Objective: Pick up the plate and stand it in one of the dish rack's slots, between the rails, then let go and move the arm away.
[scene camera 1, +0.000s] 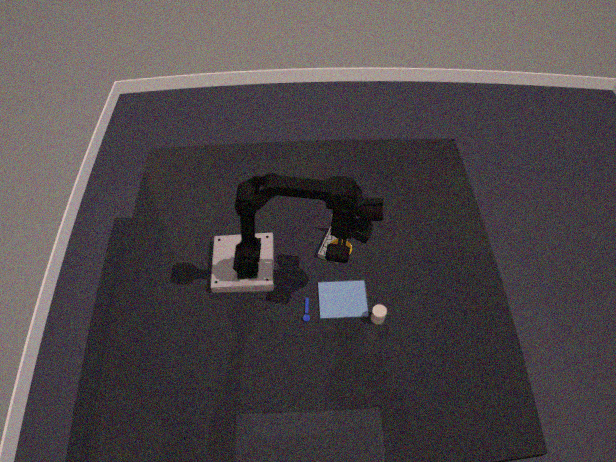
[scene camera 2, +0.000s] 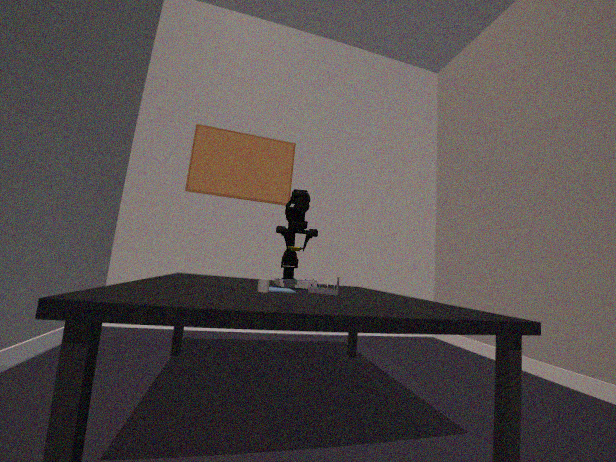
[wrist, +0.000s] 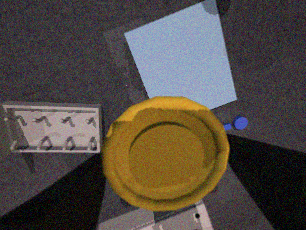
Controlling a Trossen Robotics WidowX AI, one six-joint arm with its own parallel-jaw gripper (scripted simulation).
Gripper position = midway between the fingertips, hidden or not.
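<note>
My gripper is at (scene camera 1: 339,250), and the wrist view gives it to me again at (wrist: 163,150). It is carrying a yellow plate (wrist: 167,152). I can also see a light blue mat (scene camera 1: 347,299).
</note>
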